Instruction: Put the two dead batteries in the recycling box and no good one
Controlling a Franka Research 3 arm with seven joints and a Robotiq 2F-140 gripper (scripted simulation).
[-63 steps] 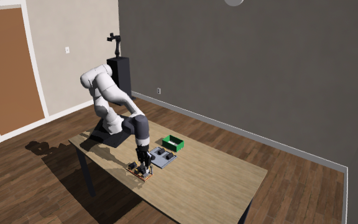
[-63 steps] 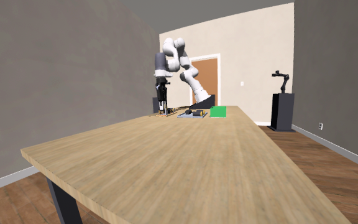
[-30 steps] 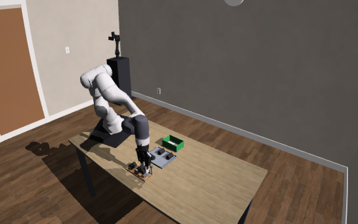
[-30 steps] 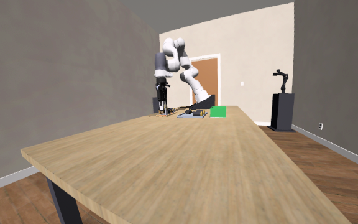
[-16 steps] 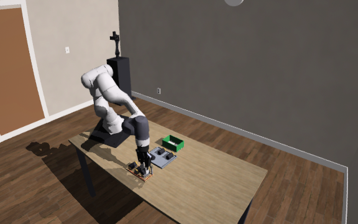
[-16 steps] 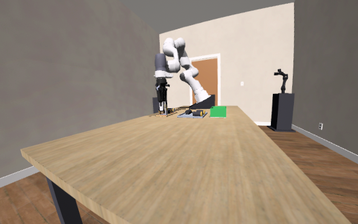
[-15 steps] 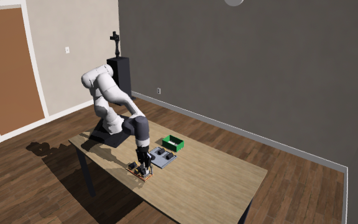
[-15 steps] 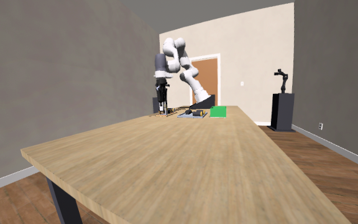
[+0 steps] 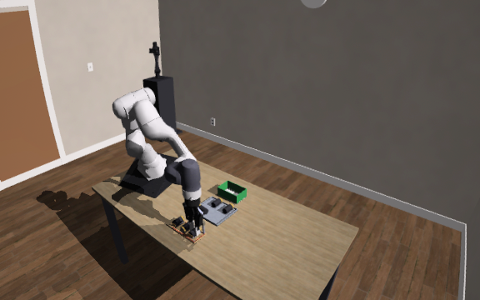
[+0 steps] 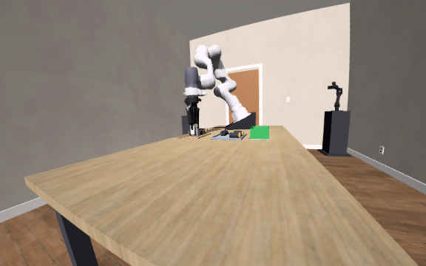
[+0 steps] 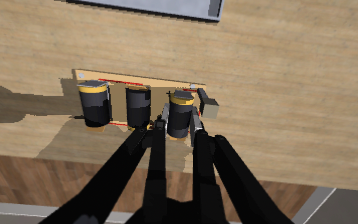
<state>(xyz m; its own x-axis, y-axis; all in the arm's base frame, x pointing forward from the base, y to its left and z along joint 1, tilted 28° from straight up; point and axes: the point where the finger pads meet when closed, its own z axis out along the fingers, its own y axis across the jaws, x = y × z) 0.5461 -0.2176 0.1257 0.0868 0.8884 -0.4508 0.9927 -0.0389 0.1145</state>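
My hand is 30 mm short of the bulb, 30 mm to the right of it and 30 mm below it. Also, from my hand: green recycling box 50 mm behind, 410 mm to the left, 40 mm below; grey tray 50 mm behind, 220 mm to the left, 50 mm below.
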